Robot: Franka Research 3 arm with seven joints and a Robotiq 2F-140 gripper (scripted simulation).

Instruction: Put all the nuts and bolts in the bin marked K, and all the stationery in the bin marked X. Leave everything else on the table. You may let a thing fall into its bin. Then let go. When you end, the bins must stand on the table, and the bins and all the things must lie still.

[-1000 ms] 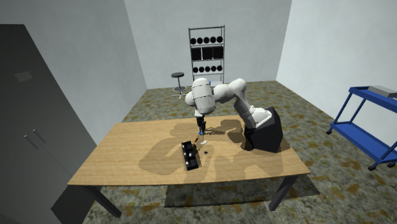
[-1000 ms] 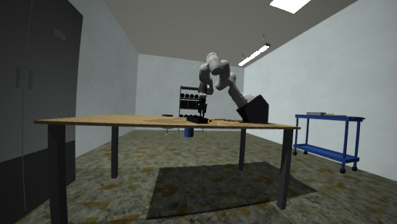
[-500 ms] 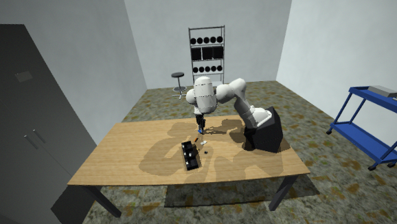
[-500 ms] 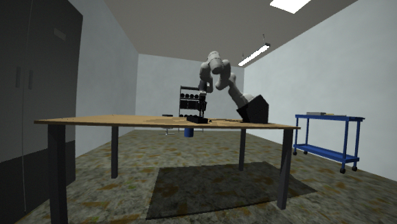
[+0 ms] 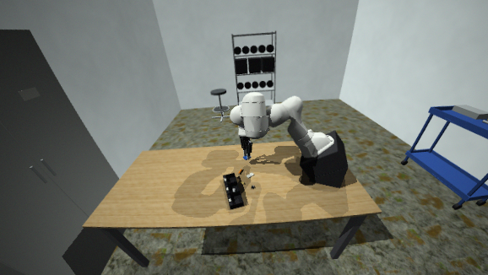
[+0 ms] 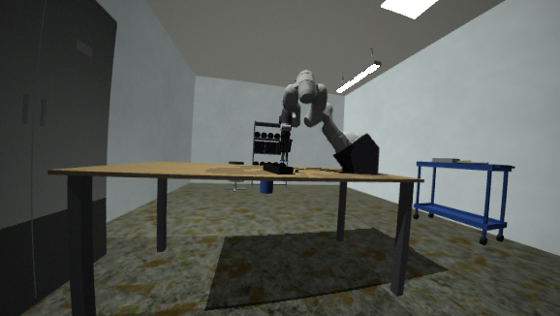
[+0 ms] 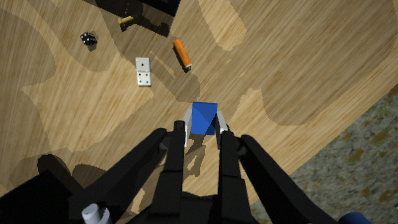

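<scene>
The flat blue block lies 30 mm below my hand. From my hand the other things lie so: brass bolt: 40 mm ahead, 210 mm to the left, 90 mm below; then orange cylinder: 60 mm ahead, 90 mm to the left, 80 mm below; then white domino: 20 mm behind, 130 mm to the left, 90 mm below.
</scene>
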